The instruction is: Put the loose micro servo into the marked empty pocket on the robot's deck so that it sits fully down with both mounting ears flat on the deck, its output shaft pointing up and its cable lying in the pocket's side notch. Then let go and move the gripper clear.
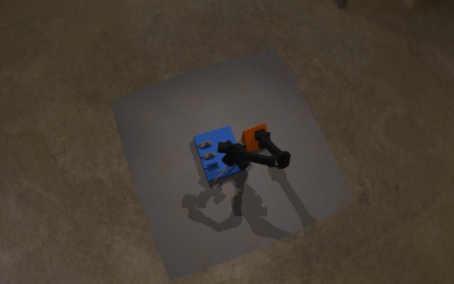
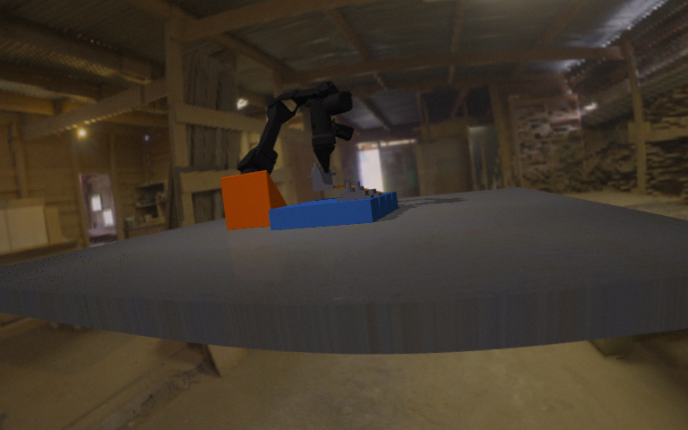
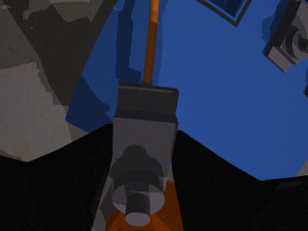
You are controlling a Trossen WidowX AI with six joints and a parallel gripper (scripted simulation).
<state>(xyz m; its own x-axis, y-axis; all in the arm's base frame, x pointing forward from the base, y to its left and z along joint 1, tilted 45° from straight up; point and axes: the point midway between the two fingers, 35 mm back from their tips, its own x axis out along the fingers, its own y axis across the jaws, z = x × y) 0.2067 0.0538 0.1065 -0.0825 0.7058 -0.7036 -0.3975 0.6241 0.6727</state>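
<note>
The deck is 2 cm ahead of my gripper tip, 9 cm to the right of it and 10 cm below it.
</note>
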